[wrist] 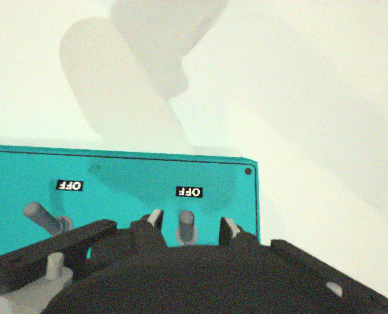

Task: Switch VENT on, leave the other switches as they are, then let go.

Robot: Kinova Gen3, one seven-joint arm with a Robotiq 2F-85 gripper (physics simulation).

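Places are measured from the arm's base along level axes (x back, y right, z up), in centimetres.
Where they show: gripper, fingertip midpoint: (191,225).
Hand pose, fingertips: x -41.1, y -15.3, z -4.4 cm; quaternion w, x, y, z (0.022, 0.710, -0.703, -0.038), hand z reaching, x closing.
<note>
Things, the pixels of their top centre, and the offset from my fingertips. "spot": a spot on its surface instead. Level surfaces: height alone.
- teal switch panel, its level: dz -5.0 cm
- grey toggle lever, middle of its top: (185,238) dx -0.7, dy +0.3, dz +0.9 cm
- upside-down OFF label, surface spot: (189,192) spot: dx +1.5, dy +0.5, dz -4.5 cm
- second grey lever, middle of its top: (27,229) dx -1.6, dy +12.3, dz +0.9 cm
- dark corner screw, middle of its top: (248,171) dx +4.3, dy -5.2, dz -5.2 cm
- pale table surface, its level: dz -11.7 cm
A teal switch panel (130,175) fills the lower left of the wrist view. A grey toggle lever (186,222) stands near its right end, below an upside-down OFF label (189,192); it leans toward that label. My gripper (191,225) is open, with one fingertip on each side of this lever and a gap to both, holding nothing. A second grey lever (42,217) stands to the left, leaning up and left, near another OFF label (70,185). No VENT name is visible, so I cannot tell which lever is VENT. The lower part of the panel is hidden behind the gripper.
The panel's right edge (257,200) and a dark corner screw (248,171) lie right of the fingers. A pale table surface (320,150) stretches beyond the panel, with soft shadows across it. The second lever stands close to the left gripper linkage in the view.
</note>
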